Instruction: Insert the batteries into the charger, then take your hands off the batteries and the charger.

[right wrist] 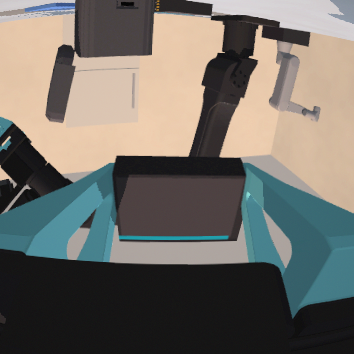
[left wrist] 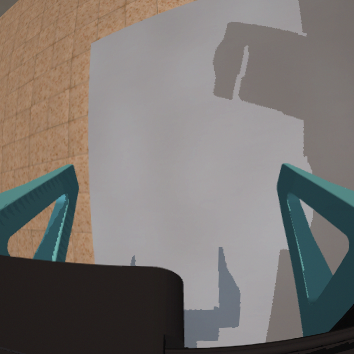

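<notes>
My right gripper is shut on a dark, box-shaped battery with a thin teal stripe along one edge; the battery sits between the two teal fingers. My left gripper is open, its fingers wide apart with nothing between them, above the grey table top. A dark grey block with a small slot, possibly the charger, shows at the top left of the right wrist view, apart from the held battery. The charger cannot be named for certain. Neither battery nor charger shows in the left wrist view.
A flat black piece with orange marks lies beside the block. A black jointed arm and a smaller grey arm stand beyond the battery. Part of a black and teal arm shows at left. Tiled floor lies beyond the table's left edge.
</notes>
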